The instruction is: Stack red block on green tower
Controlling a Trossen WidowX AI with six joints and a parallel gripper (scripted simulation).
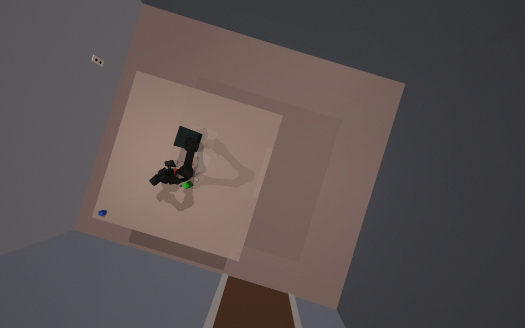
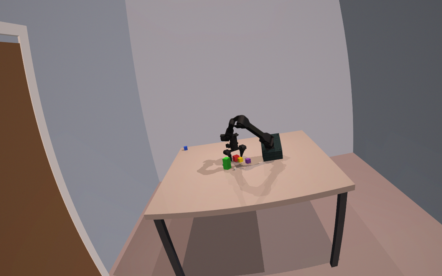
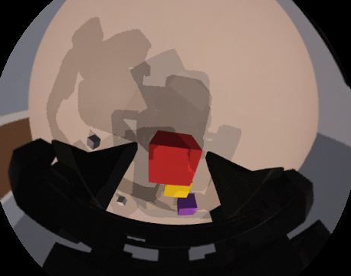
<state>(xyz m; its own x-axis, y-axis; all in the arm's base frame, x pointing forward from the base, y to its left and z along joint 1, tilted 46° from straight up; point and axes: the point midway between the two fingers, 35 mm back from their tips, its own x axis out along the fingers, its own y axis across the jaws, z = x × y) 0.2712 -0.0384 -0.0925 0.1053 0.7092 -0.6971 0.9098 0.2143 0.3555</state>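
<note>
Right now the red block is 1 cm above my gripper tip. The rest, counted from my gripper tip: yellow cube 4 cm to the left, 3 cm behind, 1 cm above; then purple cube 9 cm to the left, 8 cm behind, 1 cm above; then blue cube 53 cm to the right, 47 cm ahead, 1 cm above.
</note>
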